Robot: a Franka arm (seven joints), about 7 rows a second.
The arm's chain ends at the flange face. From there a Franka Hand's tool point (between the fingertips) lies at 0.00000 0.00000 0.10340 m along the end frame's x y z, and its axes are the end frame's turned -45 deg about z.
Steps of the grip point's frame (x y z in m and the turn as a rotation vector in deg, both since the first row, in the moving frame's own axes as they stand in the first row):
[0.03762, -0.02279, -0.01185, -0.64, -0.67, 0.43]
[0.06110, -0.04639, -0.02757, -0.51, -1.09, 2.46]
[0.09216, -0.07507, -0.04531, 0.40, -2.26, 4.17]
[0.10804, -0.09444, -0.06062, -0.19, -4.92, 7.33]
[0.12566, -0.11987, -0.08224, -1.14, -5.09, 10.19]
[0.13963, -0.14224, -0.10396, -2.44, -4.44, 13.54]
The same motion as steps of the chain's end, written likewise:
[0.01053, -0.04439, -0.01184, -0.93, -0.02, 0.43]
[0.01119, -0.07803, -0.02755, -1.13, -0.41, 2.46]
[0.01556, -0.12050, -0.04523, -1.32, -1.88, 4.17]
[0.01605, -0.14928, -0.06024, -3.61, -3.34, 7.33]
[0.00981, -0.18107, -0.08181, -4.41, -2.79, 10.19]
[0.00171, -0.20770, -0.10356, -4.86, -1.41, 13.54]

